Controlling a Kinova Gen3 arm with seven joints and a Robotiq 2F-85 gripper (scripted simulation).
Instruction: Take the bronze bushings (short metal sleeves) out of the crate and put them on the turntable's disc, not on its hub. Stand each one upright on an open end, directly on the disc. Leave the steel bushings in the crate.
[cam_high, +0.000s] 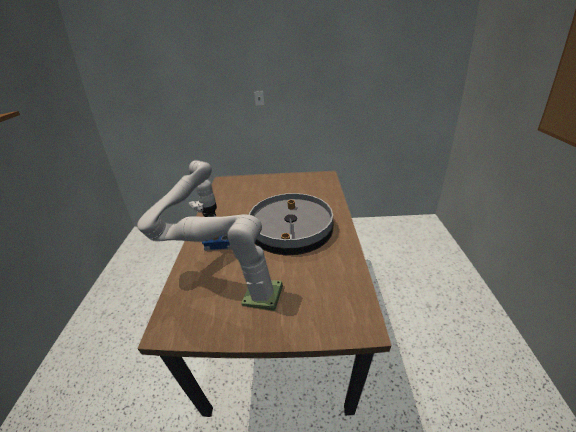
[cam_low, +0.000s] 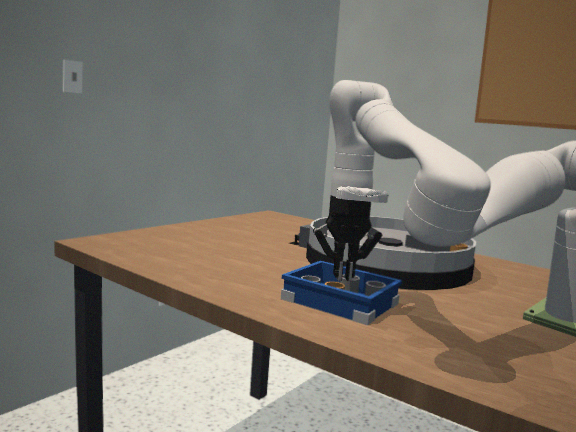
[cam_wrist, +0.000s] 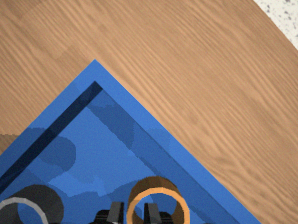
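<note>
Right now my hand is 20 mm short of the blue crate, 20 mm to the left of it and 50 mm above it. From my hand the other things lie so: grey turntable disc (120 mm ahead, 370 mm to the right, 20 mm below).
</note>
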